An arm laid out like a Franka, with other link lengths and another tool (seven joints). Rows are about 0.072 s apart.
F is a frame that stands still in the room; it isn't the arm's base.
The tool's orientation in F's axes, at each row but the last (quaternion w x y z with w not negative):
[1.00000, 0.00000, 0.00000, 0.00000]
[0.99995, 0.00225, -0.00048, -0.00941]
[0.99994, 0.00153, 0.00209, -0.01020]
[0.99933, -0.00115, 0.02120, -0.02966]
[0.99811, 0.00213, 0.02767, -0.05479]
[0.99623, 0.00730, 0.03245, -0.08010]
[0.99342, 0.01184, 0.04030, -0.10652]
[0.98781, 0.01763, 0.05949, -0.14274]
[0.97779, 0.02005, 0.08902, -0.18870]
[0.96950, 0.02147, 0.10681, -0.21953]
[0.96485, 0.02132, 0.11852, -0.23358]
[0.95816, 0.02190, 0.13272, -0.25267]
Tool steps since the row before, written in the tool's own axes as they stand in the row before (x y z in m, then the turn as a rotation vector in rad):
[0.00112, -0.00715, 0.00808, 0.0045, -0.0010, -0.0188]
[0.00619, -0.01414, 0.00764, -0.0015, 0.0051, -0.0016]
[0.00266, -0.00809, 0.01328, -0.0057, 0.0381, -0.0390]
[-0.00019, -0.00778, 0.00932, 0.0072, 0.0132, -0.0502]
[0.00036, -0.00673, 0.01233, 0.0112, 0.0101, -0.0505]
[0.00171, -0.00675, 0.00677, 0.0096, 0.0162, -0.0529]
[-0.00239, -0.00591, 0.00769, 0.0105, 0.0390, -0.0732]
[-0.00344, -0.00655, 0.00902, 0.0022, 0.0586, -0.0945]
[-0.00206, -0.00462, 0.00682, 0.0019, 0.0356, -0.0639]
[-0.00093, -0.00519, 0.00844, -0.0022, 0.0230, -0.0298]
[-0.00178, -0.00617, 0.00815, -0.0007, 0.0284, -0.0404]
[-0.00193, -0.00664, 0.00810, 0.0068, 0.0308, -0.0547]
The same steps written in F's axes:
[0.00112, -0.00715, 0.00808, 0.0045, -0.0010, -0.0188]
[0.00592, -0.01429, 0.00758, -0.0014, 0.0051, -0.0016]
[0.00255, -0.00818, 0.01324, -0.0051, 0.0383, -0.0389]
[-0.00025, -0.00775, 0.00935, 0.0058, 0.0127, -0.0505]
[0.00030, -0.00682, 0.01228, 0.0094, 0.0092, -0.0510]
[0.00103, -0.00707, 0.00658, 0.0087, 0.0155, -0.0533]
[-0.00299, -0.00552, 0.00777, 0.0128, 0.0382, -0.0732]
[-0.00412, -0.00578, 0.00926, 0.0081, 0.0605, -0.0930]
[-0.00247, -0.00403, 0.00705, 0.0044, 0.0370, -0.0630]
[-0.00138, -0.00504, 0.00847, 0.0021, 0.0243, -0.0287]
[-0.00257, -0.00548, 0.00843, 0.0035, 0.0295, -0.0395]
[-0.00290, -0.00575, 0.00849, 0.0075, 0.0295, -0.0553]

